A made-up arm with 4 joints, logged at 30 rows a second.
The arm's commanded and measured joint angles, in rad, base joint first. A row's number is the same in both.
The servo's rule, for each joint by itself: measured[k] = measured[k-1] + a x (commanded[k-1-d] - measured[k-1]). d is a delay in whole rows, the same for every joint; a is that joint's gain. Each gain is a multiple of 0.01, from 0.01 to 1. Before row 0 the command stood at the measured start. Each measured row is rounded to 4 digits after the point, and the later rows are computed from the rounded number. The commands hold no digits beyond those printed.
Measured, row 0:
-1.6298 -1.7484 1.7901 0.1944
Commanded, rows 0 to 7:
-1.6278 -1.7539 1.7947 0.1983
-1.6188 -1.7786 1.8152 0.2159
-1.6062 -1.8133 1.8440 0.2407
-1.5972 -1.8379 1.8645 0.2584
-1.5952 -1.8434 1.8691 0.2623
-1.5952 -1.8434 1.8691 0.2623
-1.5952 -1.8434 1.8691 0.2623
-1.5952 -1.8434 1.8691 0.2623
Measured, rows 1 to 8:
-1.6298 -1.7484 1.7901 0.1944
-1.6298 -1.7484 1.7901 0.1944
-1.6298 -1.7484 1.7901 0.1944
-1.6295 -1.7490 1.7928 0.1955
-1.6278 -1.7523 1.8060 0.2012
-1.6243 -1.7590 1.8284 0.2123
-1.6200 -1.7677 1.8497 0.2252
-1.6160 -1.7760 1.8611 0.2356
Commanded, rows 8 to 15:
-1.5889 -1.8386 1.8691 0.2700
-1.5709 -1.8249 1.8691 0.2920
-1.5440 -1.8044 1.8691 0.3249
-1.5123 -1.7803 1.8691 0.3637
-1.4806 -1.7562 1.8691 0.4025
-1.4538 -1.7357 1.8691 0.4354
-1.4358 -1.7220 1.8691 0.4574
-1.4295 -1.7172 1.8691 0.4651
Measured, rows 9 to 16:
-1.6127 -1.7834 1.8658 0.2431
-1.6099 -1.7900 1.8677 0.2485
-1.6075 -1.7959 1.8685 0.2524
-1.6045 -1.8006 1.8689 0.2573
-1.5991 -1.8033 1.8690 0.2670
-1.5903 -1.8034 1.8691 0.2832
-1.5778 -1.8009 1.8691 0.3057
-1.5622 -1.7960 1.8691 0.3328

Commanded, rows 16 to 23:
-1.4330 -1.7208 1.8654 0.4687
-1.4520 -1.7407 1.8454 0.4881
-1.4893 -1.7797 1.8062 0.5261
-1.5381 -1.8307 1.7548 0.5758
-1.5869 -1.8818 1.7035 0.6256
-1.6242 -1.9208 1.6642 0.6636
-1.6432 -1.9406 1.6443 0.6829
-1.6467 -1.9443 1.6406 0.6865
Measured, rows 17 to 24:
-1.5449 -1.7894 1.8691 0.3615
-1.5274 -1.7820 1.8691 0.3884
-1.5117 -1.7749 1.8691 0.4099
-1.4991 -1.7689 1.8669 0.4264
-1.4916 -1.7658 1.8542 0.4437
-1.4912 -1.7673 1.8259 0.4668
-1.4987 -1.7743 1.7840 0.4973
-1.5128 -1.7861 1.7365 0.5332

